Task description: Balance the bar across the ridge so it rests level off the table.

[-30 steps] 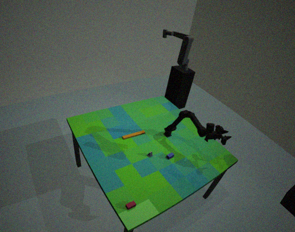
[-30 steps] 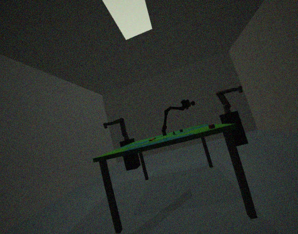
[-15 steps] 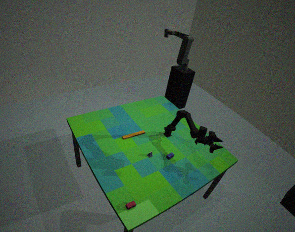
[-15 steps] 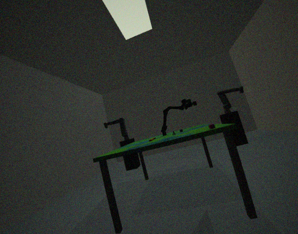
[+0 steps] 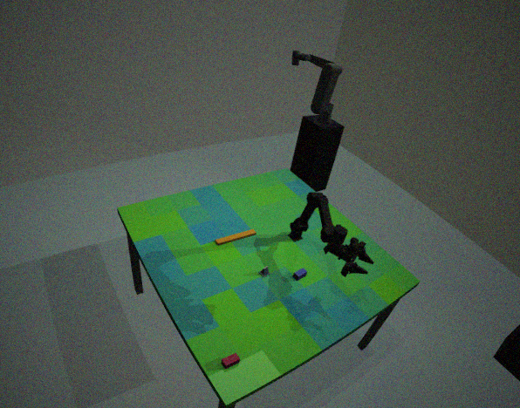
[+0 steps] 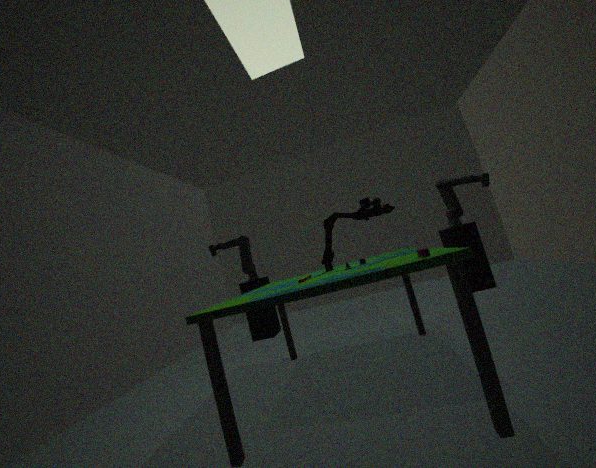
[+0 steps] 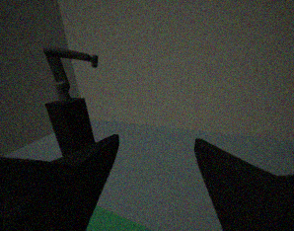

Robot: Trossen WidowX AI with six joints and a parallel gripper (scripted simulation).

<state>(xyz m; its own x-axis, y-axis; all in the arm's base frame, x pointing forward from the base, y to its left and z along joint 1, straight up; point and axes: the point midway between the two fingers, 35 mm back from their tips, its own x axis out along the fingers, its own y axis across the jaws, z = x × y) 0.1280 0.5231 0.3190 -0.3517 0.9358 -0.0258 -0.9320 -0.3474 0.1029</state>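
My gripper tip is now 210 mm short of the bar, 690 mm to the left of it and 310 mm above it. The rest, counted from my gripper tip: red block: 620 mm ahead, 60 mm to the right, 300 mm below; blue block: 60 mm ahead, 300 mm to the right, 300 mm below.
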